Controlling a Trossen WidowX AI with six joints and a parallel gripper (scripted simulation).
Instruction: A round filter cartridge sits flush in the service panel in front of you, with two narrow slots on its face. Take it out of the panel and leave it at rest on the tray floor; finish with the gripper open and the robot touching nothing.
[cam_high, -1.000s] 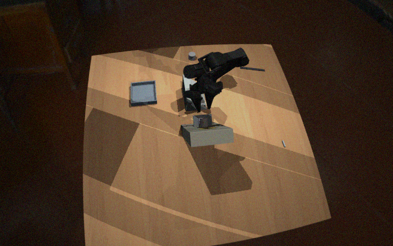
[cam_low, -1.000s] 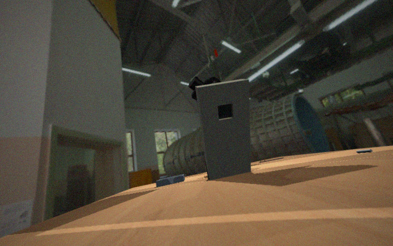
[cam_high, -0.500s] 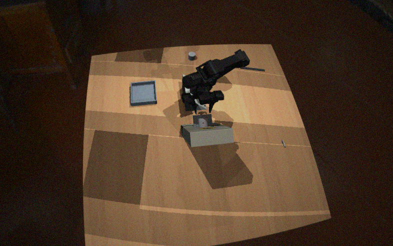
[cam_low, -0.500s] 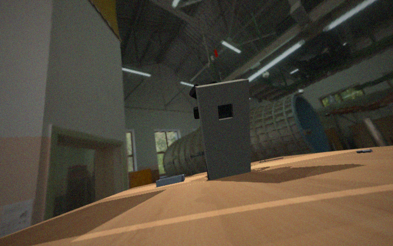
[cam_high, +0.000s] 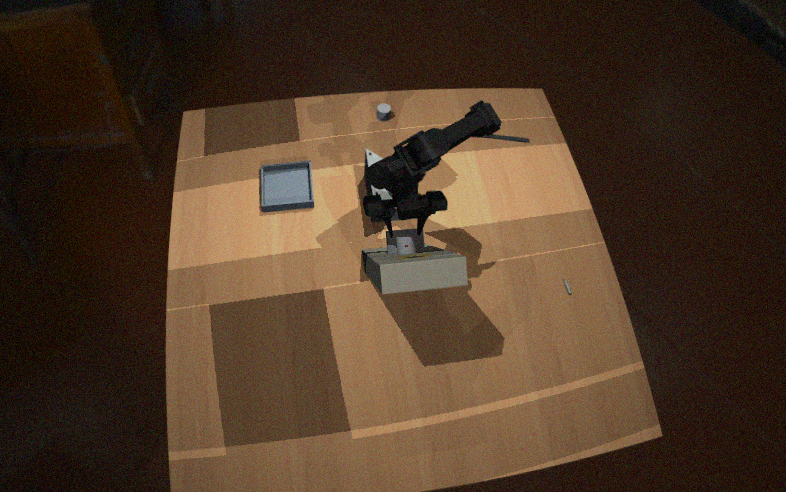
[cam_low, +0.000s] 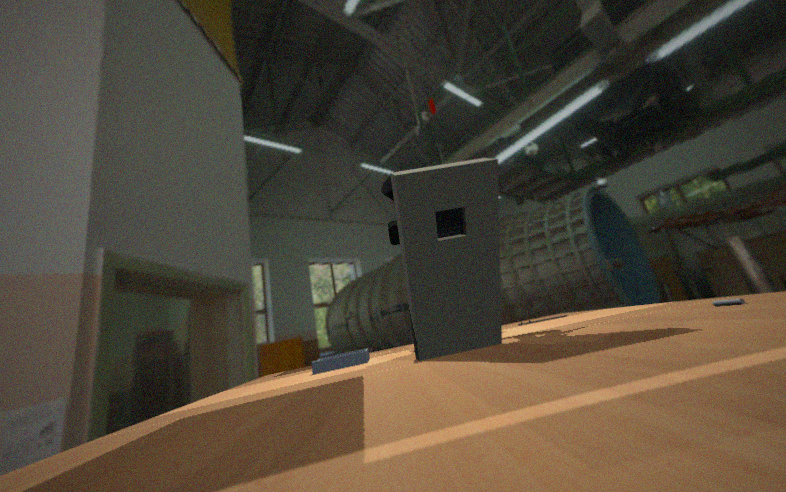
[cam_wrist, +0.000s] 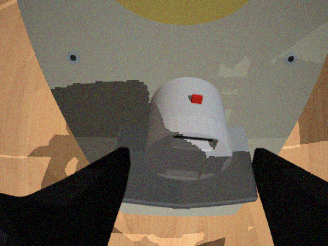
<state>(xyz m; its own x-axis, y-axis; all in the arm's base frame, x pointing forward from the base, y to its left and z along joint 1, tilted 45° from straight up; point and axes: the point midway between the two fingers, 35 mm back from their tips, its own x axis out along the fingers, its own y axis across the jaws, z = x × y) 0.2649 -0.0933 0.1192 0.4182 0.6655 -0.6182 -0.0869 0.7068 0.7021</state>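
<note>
My gripper tip is now 2 cm above the filter cartridge and 1 cm short of it. Also, from my gripper tip: grey service panel: 5 cm ahead, 4 cm below, 1 cm to the left; small grey pin: 48 cm to the left, 21 cm below, 5 cm ahead; blue-grey tray: 31 cm to the right, 30 cm behind, 21 cm below.
</note>
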